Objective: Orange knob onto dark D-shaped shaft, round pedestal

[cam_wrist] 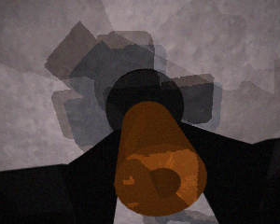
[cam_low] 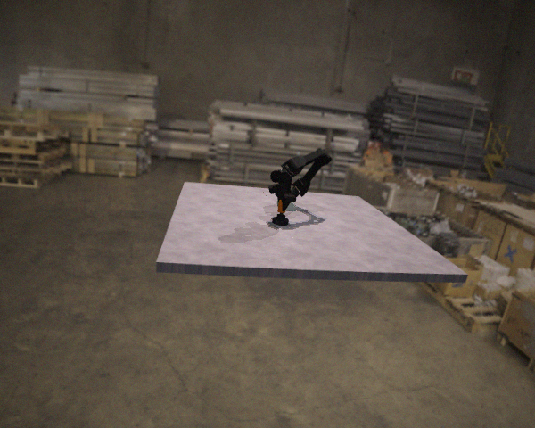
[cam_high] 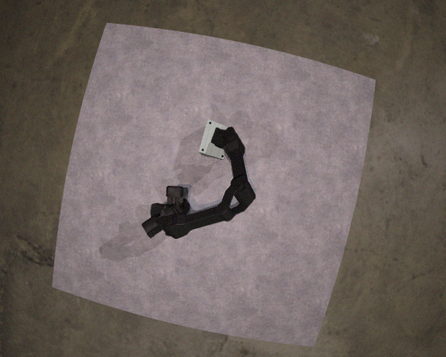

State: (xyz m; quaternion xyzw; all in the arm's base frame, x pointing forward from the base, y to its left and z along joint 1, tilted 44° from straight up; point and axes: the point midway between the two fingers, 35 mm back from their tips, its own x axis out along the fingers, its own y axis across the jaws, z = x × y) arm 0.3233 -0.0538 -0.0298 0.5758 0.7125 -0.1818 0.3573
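The orange knob is 20 mm above my gripper tip. Round my gripper tip: dark pedestal (40 mm below).
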